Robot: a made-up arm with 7 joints.
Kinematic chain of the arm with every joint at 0, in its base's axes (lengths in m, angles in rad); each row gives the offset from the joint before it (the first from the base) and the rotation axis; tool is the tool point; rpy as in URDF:
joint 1: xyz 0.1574 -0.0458 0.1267 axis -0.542 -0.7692 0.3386
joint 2: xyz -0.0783 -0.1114 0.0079 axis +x
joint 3: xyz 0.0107 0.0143 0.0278 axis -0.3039 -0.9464 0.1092
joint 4: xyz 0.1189 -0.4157 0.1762 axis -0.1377 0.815 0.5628
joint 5: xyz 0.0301 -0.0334 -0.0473 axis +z
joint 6: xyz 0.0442 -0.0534 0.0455 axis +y
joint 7: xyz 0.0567 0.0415 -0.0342 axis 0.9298 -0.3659 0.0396
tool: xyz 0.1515 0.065 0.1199 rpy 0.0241 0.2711 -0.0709
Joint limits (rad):
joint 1: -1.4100..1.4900
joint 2: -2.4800..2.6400
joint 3: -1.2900..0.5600
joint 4: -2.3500..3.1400
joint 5: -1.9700..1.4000
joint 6: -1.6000..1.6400
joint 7: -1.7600..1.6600
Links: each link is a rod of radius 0.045 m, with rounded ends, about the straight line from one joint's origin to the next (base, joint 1, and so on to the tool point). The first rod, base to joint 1, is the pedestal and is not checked.
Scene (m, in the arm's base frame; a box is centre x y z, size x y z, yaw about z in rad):
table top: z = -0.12
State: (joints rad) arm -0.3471 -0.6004 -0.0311 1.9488 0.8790 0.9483 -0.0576
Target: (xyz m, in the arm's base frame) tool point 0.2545 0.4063 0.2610
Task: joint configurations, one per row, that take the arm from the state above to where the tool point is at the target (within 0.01 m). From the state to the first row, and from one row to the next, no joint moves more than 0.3 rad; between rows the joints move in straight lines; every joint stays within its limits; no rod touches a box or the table.
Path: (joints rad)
1: -0.2304 -0.8046 0.0674 1.6979 0.7455 0.8061 0.0521
2: -0.1138 -1.0088 0.1659 1.4471 0.6120 0.6640 0.1617
3: 0.0029 -1.2130 0.2644 1.1962 0.4786 0.5218 0.2714
4: 0.1195 -1.4171 0.3630 0.9454 0.3451 0.3796 0.3811
5: 0.2362 -1.6213 0.4615 0.6945 0.2116 0.2374 0.4908
6: 0.3528 -1.8255 0.5600 0.4437 0.0781 0.0953 0.6004

